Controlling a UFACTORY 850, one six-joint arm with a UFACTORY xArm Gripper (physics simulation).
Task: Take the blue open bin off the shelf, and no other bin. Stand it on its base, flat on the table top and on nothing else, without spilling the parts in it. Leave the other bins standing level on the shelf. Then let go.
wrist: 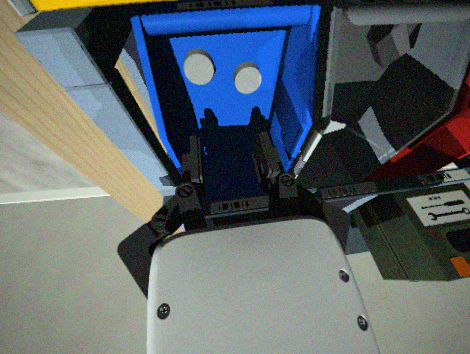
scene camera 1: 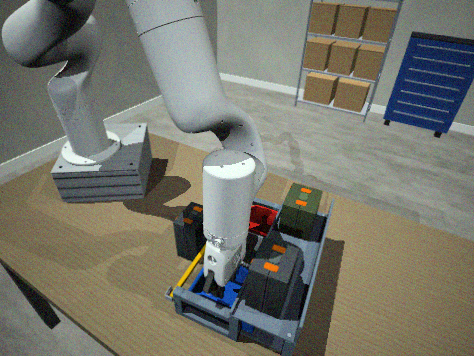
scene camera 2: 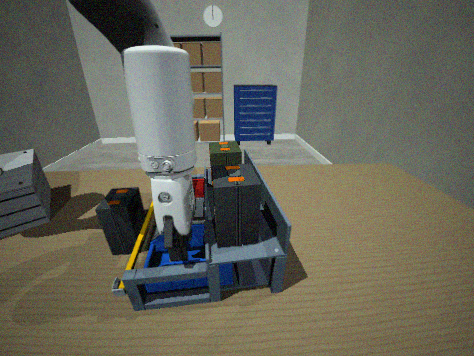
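The blue open bin (scene camera 1: 234, 291) (scene camera 2: 192, 236) (wrist: 230, 52) sits in the grey-blue shelf (scene camera 1: 233, 322) (scene camera 2: 214, 282), at the end nearest scene camera 2. Two pale round parts, one (wrist: 199, 69) beside the other (wrist: 248, 80), lie on its floor in the wrist view. My gripper (scene camera 1: 214, 287) (scene camera 2: 175, 247) (wrist: 228, 144) points down at the bin's opening. Its black fingers are partly open, with nothing between them. In the wrist view they overlap the bin's inside, between its two side walls. How deep they reach is hard to tell.
A grey bin (scene camera 2: 199, 207) (wrist: 350, 65) and a red bin (scene camera 1: 262, 220) (scene camera 2: 198, 187) (wrist: 442, 142) stand beyond the blue bin. A yellow bar (scene camera 1: 189, 272) (scene camera 2: 137, 247) runs along the shelf's front. A dark case (scene camera 1: 270, 287) (scene camera 2: 236, 212) and a green case (scene camera 1: 300, 210) (scene camera 2: 225, 155) stand on top. Another dark case (scene camera 1: 189, 237) (scene camera 2: 120, 220) stands on the table.
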